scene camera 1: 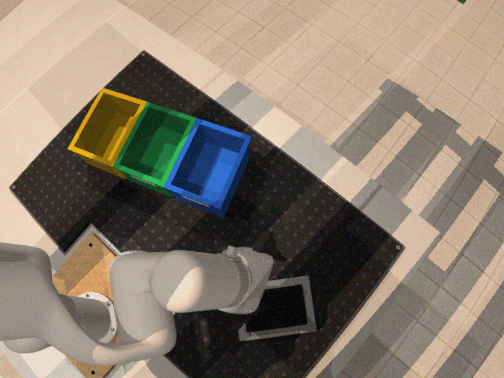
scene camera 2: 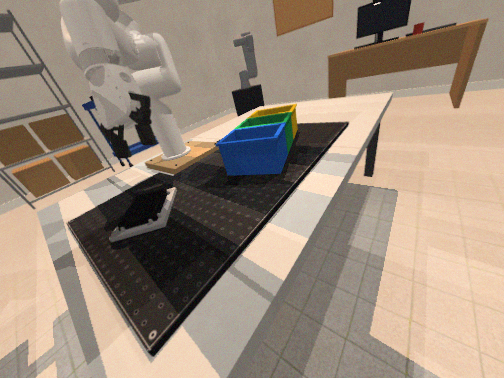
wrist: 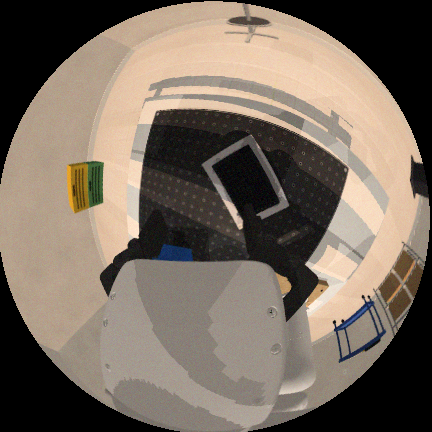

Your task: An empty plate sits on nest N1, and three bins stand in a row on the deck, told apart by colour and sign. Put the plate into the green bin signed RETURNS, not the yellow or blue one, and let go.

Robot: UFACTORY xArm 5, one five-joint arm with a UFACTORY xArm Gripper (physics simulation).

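Places are measured from the arm's base along level axes (x ahead, y left, z up), in metres.
Pixels of known places: gripper, fingertip midpoint: (scene camera 1: 270, 280) (scene camera 2: 136, 151) (wrist: 201, 217); arm's base, link origin: (scene camera 1: 92, 320) (scene camera 2: 176, 154).
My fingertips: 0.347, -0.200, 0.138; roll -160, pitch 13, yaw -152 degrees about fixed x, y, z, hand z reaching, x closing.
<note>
For each thing: its top centre in the pictures, then the offset to it from my fingertips, as dx, dy, dz. "spot": a spot on its surface instead. Level surfaces: height alone.
- black plate, top centre: (wrist: 245, 182) (scene camera 1: 274, 308) (scene camera 2: 144, 204) -0.025, -0.041, -0.126
- nest, top centre: (wrist: 245, 182) (scene camera 1: 274, 308) (scene camera 2: 144, 205) -0.024, -0.041, -0.130
- green bin, top centre: (scene camera 1: 154, 142) (scene camera 2: 263, 120) +0.018, +0.385, -0.052
- yellow bin, surface spot: (scene camera 1: 107, 125) spot: -0.036, +0.560, -0.141
- dark perforated deck, surface height: dz -0.152
A black plate (scene camera 1: 285, 307) (scene camera 2: 145, 207) (wrist: 247, 175) sits inside the grey frame of the nest (scene camera 1: 309, 305) (scene camera 2: 142, 231) (wrist: 267, 171). My gripper (scene camera 2: 134, 149) (wrist: 201, 217) is open and empty, high above the deck beside the nest. In scene camera 1 the arm hides the fingers and covers a corner of the nest. The green bin (scene camera 1: 157, 145) (scene camera 2: 265, 121) stands empty between the yellow bin (scene camera 1: 107, 125) (scene camera 2: 295, 122) and the blue bin (scene camera 1: 212, 162) (scene camera 2: 255, 157). Part of the blue bin (wrist: 176, 253) shows in the wrist view. The sign lettering is too small to read.
The arm's wooden base board (scene camera 1: 82, 267) (scene camera 2: 197, 152) adjoins the dark perforated deck (scene camera 1: 350, 235) (scene camera 2: 240, 215). The bins' walls stand high, side by side. Shelves (scene camera 2: 42, 70), a blue cart (wrist: 355, 320) and a desk (scene camera 2: 400, 62) stand away from the table.
</note>
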